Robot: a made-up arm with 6 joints.
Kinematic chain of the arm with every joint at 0, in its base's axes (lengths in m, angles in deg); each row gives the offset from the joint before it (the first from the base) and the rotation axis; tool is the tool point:
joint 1: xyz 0 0 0.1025 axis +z
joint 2: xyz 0 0.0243 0 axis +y
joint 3: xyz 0 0 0.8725 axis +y
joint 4: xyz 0 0 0.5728 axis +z
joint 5: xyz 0 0 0 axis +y
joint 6: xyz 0 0 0.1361 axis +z
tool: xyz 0 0 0
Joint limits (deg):
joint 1: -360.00..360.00
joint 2: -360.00..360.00
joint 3: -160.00..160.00
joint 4: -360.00..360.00
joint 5: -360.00..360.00
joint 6: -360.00..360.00
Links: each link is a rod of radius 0.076 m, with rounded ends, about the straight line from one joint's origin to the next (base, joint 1, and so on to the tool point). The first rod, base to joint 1, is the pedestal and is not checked.
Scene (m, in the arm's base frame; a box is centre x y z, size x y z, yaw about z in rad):
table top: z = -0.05
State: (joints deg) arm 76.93 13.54 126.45 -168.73 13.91 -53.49
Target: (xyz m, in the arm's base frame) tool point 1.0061 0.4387 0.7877
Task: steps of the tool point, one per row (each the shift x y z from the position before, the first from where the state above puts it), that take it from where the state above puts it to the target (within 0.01 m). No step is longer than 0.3 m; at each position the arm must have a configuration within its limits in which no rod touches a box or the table.
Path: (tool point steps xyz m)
1: 0.2130 0.0683 0.0777
2: 0.2375 -0.0150 0.0873
3: 0.2292 -0.1021 0.0941
4: 0.1895 -0.1808 0.0971

